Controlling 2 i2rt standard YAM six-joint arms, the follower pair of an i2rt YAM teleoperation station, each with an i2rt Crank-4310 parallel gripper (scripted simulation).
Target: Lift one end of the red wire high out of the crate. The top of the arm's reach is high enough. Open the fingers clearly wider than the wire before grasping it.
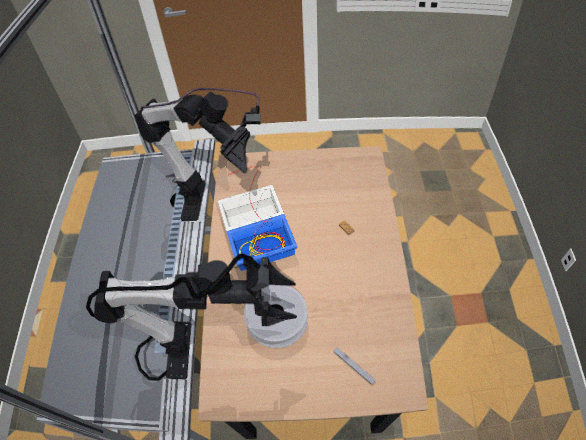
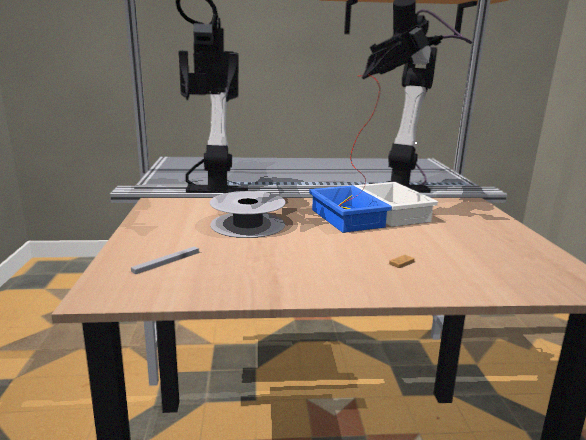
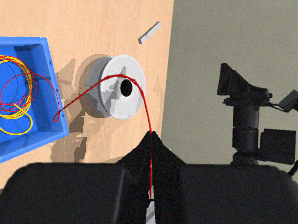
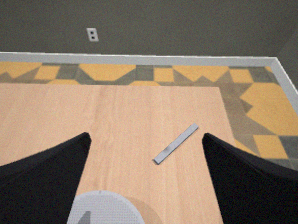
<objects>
My left gripper shows in image 1, in image 2 and in image 3 [151,134]; in image 4 it is out of frame. My right gripper shows in image 1 [296,300], in image 2 [206,98], in image 3 and in image 4. A white crate shows in image 1 [238,209] and in image 2 [409,207]; in image 3 it is out of frame, in image 4 it is out of frame. The same spot on my right gripper: [image 3: 231,83] is [image 4: 54,197]. One and the same spot on my left gripper: [image 1: 235,153] is [image 2: 377,61].
</objects>
